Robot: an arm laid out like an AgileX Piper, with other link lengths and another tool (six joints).
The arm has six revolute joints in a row. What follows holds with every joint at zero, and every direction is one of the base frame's.
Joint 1 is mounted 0.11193 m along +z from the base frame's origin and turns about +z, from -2.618 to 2.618 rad.
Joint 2 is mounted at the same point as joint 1 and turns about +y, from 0 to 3.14 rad.
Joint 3 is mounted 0.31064 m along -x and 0.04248 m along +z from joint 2 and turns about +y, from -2.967 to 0 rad.
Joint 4 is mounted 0.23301 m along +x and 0.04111 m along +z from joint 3 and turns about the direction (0.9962, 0, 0.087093), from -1.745 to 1.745 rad.
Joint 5 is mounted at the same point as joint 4 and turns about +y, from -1.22 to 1.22 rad.
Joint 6 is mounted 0.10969 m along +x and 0.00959 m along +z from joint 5 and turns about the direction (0.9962, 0, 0.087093), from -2.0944 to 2.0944 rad.
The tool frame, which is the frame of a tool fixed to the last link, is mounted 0.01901 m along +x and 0.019 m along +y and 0.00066 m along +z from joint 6; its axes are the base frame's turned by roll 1.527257, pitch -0.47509 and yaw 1.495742 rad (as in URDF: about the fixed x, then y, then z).
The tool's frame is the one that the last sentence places.
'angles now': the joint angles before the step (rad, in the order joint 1, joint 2, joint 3, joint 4, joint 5, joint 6). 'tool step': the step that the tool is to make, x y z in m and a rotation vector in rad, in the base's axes. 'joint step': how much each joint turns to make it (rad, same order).
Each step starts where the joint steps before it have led.
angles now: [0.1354, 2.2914, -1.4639, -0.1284, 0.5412, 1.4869]
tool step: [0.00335, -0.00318, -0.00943, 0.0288, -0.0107, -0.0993]
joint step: [-0.0030, 0.0246, -0.0020, -0.0114, -0.0298, 0.1121]
